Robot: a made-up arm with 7 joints. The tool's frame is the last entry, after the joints.
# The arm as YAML. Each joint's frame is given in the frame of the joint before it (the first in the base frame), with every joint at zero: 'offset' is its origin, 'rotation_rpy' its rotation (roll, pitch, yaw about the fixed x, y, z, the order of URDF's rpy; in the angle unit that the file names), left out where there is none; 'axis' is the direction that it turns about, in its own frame. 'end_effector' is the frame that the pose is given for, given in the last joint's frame.
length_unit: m
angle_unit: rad
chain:
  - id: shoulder
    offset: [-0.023, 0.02, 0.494]
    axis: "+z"
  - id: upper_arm
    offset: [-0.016, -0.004, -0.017]
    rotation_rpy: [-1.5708, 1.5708, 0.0]
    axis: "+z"
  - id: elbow
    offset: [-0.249, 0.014, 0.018]
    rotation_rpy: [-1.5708, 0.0, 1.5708]
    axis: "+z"
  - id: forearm
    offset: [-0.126, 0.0, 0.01]
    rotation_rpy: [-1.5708, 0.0, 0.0]
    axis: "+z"
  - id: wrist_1
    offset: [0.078, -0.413, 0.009]
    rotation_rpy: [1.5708, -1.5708, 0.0]
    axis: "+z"
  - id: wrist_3
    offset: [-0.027, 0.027, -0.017]
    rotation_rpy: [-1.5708, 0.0, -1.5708]
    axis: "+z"
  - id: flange
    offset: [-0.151, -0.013, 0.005]
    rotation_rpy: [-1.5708, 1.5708, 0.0]
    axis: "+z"
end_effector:
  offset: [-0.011, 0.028, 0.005]
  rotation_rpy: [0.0, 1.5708, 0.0]
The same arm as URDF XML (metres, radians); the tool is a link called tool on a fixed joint. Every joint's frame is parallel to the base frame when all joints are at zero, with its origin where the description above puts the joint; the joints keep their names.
<robot name="arm">
<joint name="tool_fixed" type="fixed"><parent link="link7"/><child link="tool"/><origin xyz="0.028 -0.011 -0.005" rpy="-1.5708 -1.5708 0"/></joint>
<joint name="flange" type="continuous"><parent link="link6"/><child link="link7"/><origin xyz="0.151 -0.005 0.013"/><axis xyz="0 0 -1"/></joint>
<joint name="wrist_3" type="continuous"><parent link="link5"/><child link="link6"/><origin xyz="0.027 0.027 -0.017"/><axis xyz="0 -1 0"/></joint>
<joint name="wrist_1" type="continuous"><parent link="link4"/><child link="link5"/><origin xyz="-0.078 -0.009 0.413"/><axis xyz="0 0 1"/></joint>
<joint name="forearm" type="continuous"><parent link="link3"/><child link="link4"/><origin xyz="0.126 0 0.01"/><axis xyz="0 -1 0"/></joint>
<joint name="elbow" type="continuous"><parent link="link2"/><child link="link3"/><origin xyz="-0.014 0.018 0.249"/><axis xyz="0 0 1"/></joint>
<joint name="upper_arm" type="continuous"><parent link="link1"/><child link="link2"/><origin xyz="-0.016 -0.004 -0.017"/><axis xyz="0 1 0"/></joint>
<joint name="shoulder" type="continuous"><parent link="base"/><child link="link1"/><origin xyz="-0.023 0.02 0.494"/><axis xyz="0 0 1"/></joint>
<link name="base"/>
<link name="link1"/>
<link name="link2"/>
<link name="link3"/>
<link name="link4"/>
<link name="link5"/>
<link name="link6"/>
<link name="link7"/>
<link name="tool"/>
</robot>

